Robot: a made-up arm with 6 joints. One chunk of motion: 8 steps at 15 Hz.
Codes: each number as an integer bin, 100 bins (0 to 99) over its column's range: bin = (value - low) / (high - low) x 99, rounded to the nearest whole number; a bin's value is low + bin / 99 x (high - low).
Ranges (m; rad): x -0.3..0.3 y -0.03..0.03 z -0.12..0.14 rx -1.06..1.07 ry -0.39..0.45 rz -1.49..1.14
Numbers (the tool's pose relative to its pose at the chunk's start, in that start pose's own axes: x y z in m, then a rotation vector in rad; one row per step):
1: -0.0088 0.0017 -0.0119 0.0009 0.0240 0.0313
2: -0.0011 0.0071 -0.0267 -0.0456 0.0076 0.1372
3: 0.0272 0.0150 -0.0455 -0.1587 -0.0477 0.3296
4: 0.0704 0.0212 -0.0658 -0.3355 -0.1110 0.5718
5: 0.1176 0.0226 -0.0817 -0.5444 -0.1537 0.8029
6: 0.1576 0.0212 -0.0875 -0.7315 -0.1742 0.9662
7: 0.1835 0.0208 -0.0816 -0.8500 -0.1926 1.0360
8: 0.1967 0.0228 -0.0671 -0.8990 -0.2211 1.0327
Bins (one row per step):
1: 48 52 41 49 49 57
2: 49 61 36 47 47 61
3: 54 74 28 42 40 68
4: 61 84 21 34 33 78
5: 69 87 15 24 28 86
6: 76 84 12 15 25 92
7: 80 84 15 10 23 95
8: 82 87 20 7 20 95

